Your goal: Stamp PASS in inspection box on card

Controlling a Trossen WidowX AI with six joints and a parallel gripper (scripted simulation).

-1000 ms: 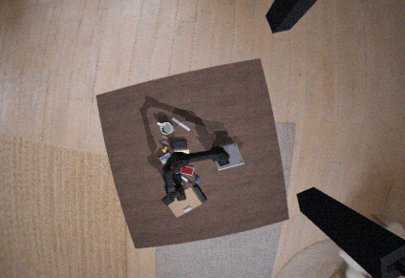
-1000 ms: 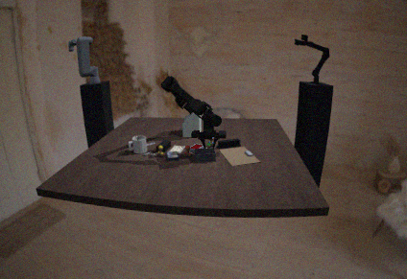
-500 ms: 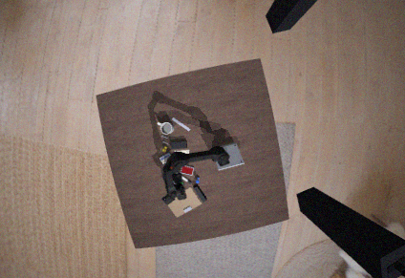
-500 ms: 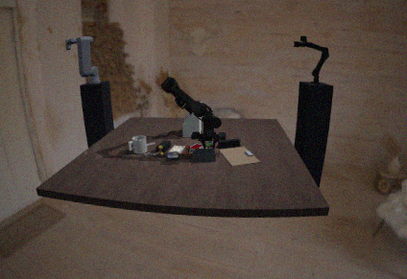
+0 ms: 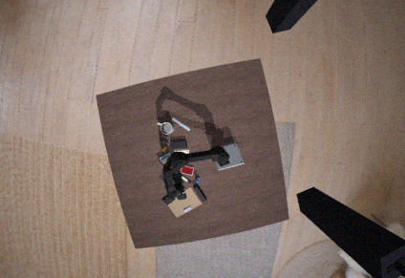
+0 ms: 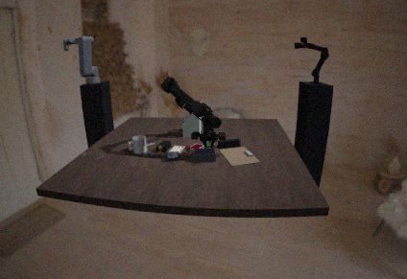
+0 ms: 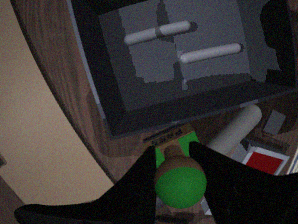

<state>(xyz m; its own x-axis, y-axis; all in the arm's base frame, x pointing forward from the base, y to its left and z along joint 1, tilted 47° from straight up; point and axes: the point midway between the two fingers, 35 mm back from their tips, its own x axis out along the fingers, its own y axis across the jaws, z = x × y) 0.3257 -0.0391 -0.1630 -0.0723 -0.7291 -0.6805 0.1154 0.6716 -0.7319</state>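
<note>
The white marker is 4 cm behind my gripper tip, 1 cm to the right of it and 1 cm below it. Round my gripper tip: green-knobbed stamp right at my gripper tip; red ink pad 7 cm to the right, 7 cm behind, 2 cm below; tray 7 cm ahead, 2 cm to the right, 1 cm below.
</note>
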